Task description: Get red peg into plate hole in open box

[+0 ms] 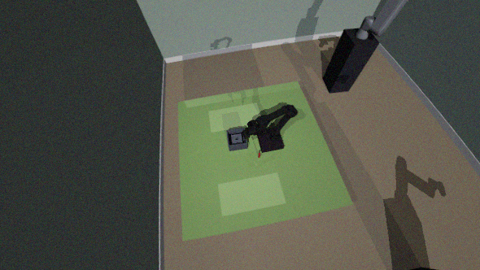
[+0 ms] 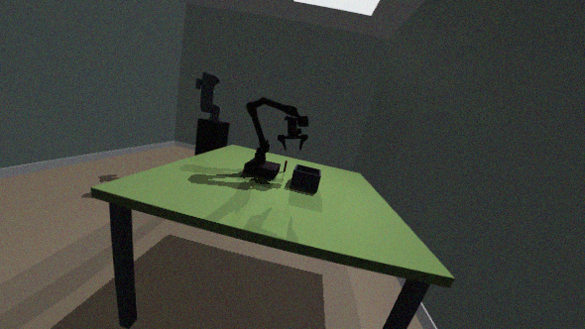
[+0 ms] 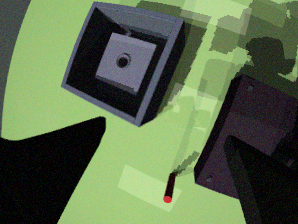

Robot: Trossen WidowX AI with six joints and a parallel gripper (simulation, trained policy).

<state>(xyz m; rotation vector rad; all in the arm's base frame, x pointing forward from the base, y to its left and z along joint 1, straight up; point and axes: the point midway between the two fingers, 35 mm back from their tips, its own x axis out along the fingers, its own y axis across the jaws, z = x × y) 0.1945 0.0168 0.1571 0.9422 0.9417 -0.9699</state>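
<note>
Now: gripper tip 140 mm above the red peg, 130 mm to the right of it and 50 mm past it. Also, from my gripper tip: dark box: 150 mm below, 120 mm ahead, 40 mm to the right; then grey plate: 140 mm below, 120 mm ahead, 40 mm to the right.
</note>
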